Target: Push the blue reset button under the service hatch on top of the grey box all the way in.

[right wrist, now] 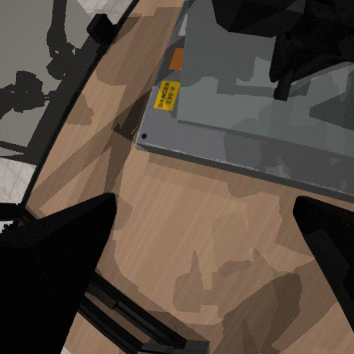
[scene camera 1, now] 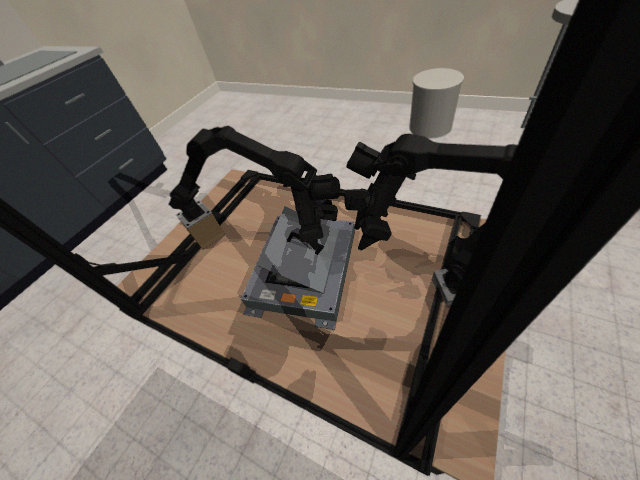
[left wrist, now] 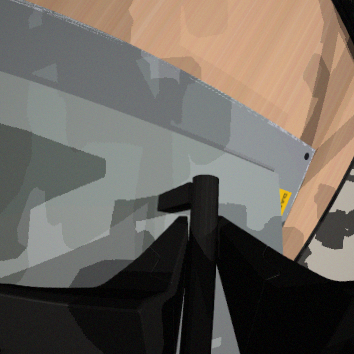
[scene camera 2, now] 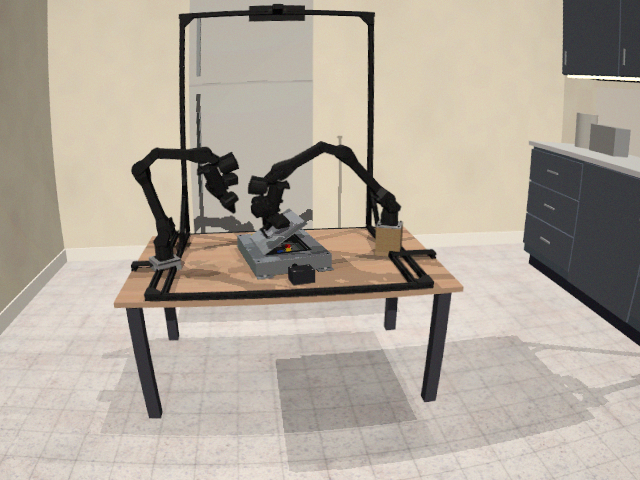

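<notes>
The grey box (scene camera 1: 338, 260) (scene camera 2: 266, 267) (left wrist: 115, 65) (right wrist: 210, 155) stands mid-table. Its service hatch (scene camera 1: 302, 266) (scene camera 2: 282, 236) (left wrist: 115, 155) (right wrist: 225, 105) is tilted up. My left gripper (scene camera 1: 315, 246) (scene camera 2: 266, 231) (left wrist: 199, 223) is shut on the hatch's black handle (left wrist: 205, 192) (right wrist: 281, 91). In scene camera 2, a small blue spot (scene camera 2: 280, 251), probably the reset button, shows in the opening beside red and yellow parts; how far in it stands cannot be told. The hatch hides it in the other views. My right gripper (scene camera 1: 364, 244) (scene camera 2: 233, 209) (right wrist: 206, 203) is open and empty, above the table beside the box.
Black frame rails (scene camera 2: 222, 295) run around the wooden table (scene camera 1: 377, 310). A small black block (scene camera 2: 301, 273) stands at the front rail side of the box in scene camera 2. Yellow (scene camera 1: 309, 300) (right wrist: 167, 96) and orange (scene camera 1: 288, 298) labels lie on the box's rim.
</notes>
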